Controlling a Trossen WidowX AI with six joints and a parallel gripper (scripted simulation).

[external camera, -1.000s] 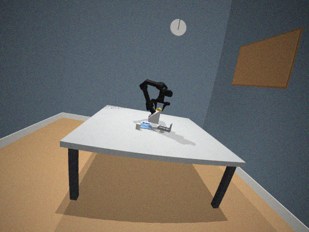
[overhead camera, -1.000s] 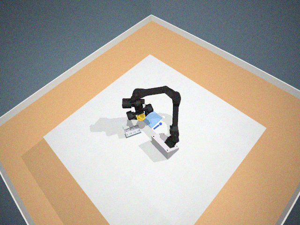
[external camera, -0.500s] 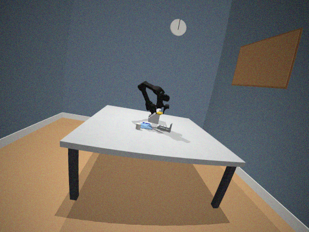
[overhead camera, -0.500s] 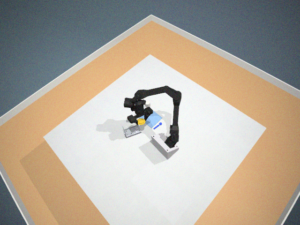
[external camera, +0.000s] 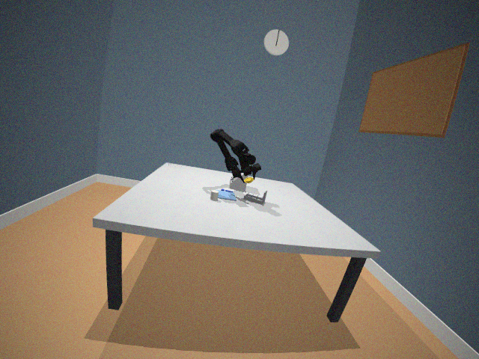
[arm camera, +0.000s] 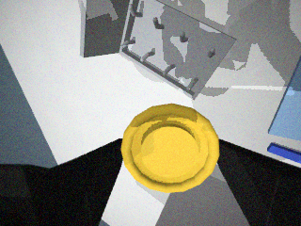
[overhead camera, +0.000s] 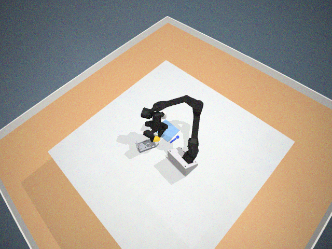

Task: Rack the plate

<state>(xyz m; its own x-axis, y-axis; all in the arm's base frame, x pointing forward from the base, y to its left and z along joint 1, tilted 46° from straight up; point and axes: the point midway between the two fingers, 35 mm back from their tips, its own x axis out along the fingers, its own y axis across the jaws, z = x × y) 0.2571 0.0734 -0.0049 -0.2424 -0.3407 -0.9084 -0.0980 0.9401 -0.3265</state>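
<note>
Now: the grey dish rack 6 cm ahead of my gripper tip, 5 cm to the left of it and 8 cm below it. Also, from my gripper tip: yellow plate (1 cm above); light blue mat (6 cm ahead, 14 cm to the right, 10 cm below); blue spoon (4 cm behind, 14 cm to the right, 10 cm below).
</note>
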